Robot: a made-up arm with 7 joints.
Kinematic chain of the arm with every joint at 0, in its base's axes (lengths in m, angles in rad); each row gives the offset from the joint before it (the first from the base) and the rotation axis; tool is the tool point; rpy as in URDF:
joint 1: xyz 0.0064 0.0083 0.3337 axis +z
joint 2: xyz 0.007 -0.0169 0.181 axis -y
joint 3: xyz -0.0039 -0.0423 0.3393 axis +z
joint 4: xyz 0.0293 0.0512 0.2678 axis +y
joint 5: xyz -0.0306 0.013 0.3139 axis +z
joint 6: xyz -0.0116 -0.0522 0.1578 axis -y
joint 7: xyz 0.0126 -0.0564 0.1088 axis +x
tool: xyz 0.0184 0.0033 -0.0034 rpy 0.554 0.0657 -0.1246
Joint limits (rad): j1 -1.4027..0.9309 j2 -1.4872..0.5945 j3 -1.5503..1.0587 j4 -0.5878..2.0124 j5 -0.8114..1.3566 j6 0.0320..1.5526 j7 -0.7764..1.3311
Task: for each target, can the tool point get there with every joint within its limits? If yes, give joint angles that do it. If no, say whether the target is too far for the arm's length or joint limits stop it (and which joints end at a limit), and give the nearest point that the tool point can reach.
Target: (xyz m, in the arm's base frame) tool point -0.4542 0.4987 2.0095
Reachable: no: too far | nearest point -0.3325 0.3691 1.6189 | short by 0.429 m
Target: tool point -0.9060 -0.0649 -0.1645
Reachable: no: joint limits stop it (at a limit: joint 1, joint 2, joint 4, joint 5, joint 7) | nearest point -0.4081 -0.3913 0.2152 | short by 0.706 m
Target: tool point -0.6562 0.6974 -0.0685
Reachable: no: joint limits stop it (at a limit: joint 1, joint 2, joint 5, joint 7) | nearest point -0.1026 0.5832 0.2580 | short by 0.653 m
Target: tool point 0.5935 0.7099 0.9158
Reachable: yes | joints 0.4987 -0.6857 0.7398 1.4098 -0.6040 0.8533 0.5253
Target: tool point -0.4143 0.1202 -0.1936
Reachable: no: joint limits stop it (at a limit: joint 1, joint 2, joint 4, joint 5, joint 7) | nearest point -0.2233 -0.3708 0.0691 | short by 0.589 m
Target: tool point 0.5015 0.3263 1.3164
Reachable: yes | joints 0.7211 -0.0007 -0.0410 1.1460 0.8676 0.1941 -0.0130
